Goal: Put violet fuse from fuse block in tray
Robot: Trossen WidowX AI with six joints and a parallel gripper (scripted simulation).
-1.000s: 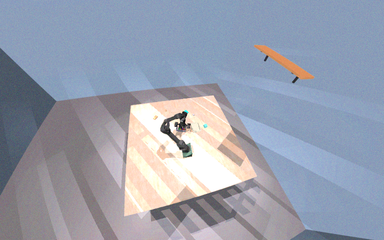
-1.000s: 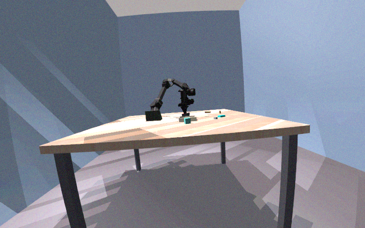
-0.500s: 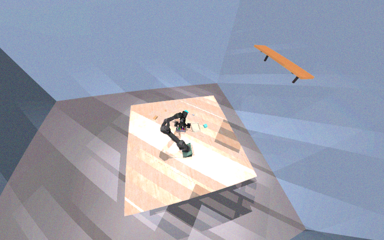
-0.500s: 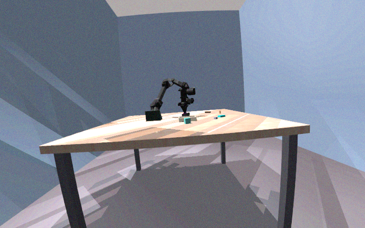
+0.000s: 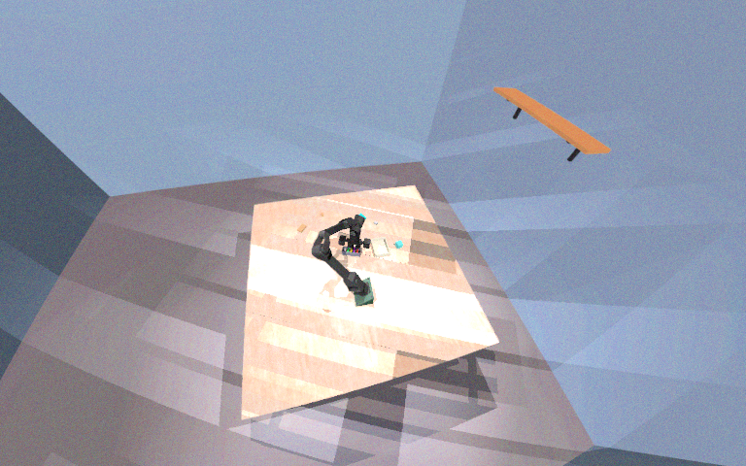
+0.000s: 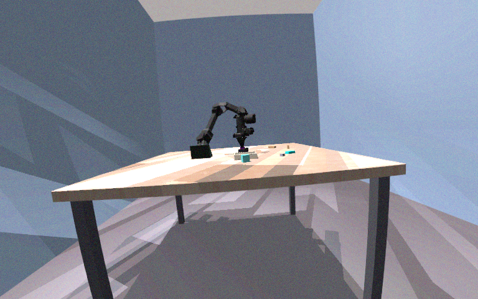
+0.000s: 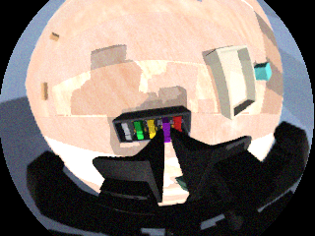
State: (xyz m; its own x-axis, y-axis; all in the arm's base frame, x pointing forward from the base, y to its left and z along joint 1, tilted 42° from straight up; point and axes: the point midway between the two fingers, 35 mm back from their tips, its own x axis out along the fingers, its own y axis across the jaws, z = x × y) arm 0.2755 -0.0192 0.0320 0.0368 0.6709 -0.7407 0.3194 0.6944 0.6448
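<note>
Now: the white tray 180 mm to the right of my gripper tip, 50 mm below it and 10 mm ahead of it. Also, from my gripper tip: teal block: 300 mm to the right, 30 mm below.
</note>
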